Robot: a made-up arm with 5 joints.
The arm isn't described. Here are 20 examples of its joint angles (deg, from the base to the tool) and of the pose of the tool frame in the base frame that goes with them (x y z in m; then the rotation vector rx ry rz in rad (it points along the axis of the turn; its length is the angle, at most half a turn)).
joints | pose
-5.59 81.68 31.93 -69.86 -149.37 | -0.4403 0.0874 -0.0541 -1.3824 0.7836 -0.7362
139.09 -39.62 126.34 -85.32 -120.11 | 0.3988 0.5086 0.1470 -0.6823 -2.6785 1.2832
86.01 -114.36 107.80 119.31 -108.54 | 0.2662 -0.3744 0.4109 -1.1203 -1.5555 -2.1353
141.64 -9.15 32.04 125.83 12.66 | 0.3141 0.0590 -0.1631 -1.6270 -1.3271 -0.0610
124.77 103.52 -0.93 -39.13 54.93 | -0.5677 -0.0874 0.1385 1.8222 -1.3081 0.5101
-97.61 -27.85 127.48 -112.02 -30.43 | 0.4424 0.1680 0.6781 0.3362 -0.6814 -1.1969
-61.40 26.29 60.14 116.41 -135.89 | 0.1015 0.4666 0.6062 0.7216 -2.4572 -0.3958
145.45 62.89 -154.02 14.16 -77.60 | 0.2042 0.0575 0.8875 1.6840 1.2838 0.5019
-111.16 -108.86 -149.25 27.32 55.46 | -0.2931 -0.1560 0.8611 1.7493 0.0973 -0.0901
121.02 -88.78 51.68 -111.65 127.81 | -0.0597 0.5366 0.0861 -1.2252 1.6921 -0.7298
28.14 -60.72 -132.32 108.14 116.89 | -0.0843 0.2001 -0.1447 -1.2231 0.5066 -0.8794
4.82 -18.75 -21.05 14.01 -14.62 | 0.4189 0.0733 0.7893 0.5543 -0.5974 -1.3869
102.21 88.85 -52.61 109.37 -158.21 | 0.3739 0.2103 0.6068 1.1432 -0.0192 -1.3756
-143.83 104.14 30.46 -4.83 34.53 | -0.5693 0.2267 0.1389 -1.7113 1.0694 0.6728
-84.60 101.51 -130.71 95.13 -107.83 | 0.0448 -0.4957 0.3460 -2.7881 -0.6360 -0.6982
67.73 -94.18 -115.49 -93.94 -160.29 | 0.3960 -0.4015 0.2163 -0.9847 -1.7977 -1.6852
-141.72 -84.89 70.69 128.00 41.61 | 0.0177 0.4399 -0.0220 -0.6043 -1.4822 0.0851
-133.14 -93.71 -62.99 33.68 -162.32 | -0.2716 0.6719 0.4688 0.0458 1.2038 -0.2628
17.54 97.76 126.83 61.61 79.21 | -0.3999 -0.2869 0.0480 0.3925 -0.7165 1.5836
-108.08 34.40 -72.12 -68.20 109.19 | -0.0606 0.1129 -0.2193 -2.1416 1.1475 -1.6198
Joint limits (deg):
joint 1: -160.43..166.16
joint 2: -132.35..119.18
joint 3: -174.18..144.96
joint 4: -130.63..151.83
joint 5: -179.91..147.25
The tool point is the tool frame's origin. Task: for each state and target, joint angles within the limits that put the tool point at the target. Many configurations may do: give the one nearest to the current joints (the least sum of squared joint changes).
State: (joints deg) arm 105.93 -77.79 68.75 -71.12 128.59
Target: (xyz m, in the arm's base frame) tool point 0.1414 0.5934 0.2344
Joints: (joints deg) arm 127.36 -84.49 69.18 -76.09 130.38
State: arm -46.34 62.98 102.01 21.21 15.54
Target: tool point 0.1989 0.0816 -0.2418
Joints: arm -29.18 30.73 130.74 -28.86 22.87
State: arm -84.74 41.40 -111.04 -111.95 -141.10
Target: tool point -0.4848 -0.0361 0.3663
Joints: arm -76.04 81.54 -75.33 -129.63 -137.94
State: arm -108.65 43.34 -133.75 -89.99 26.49
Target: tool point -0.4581 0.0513 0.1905
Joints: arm -110.90 72.48 -91.43 -124.78 25.88
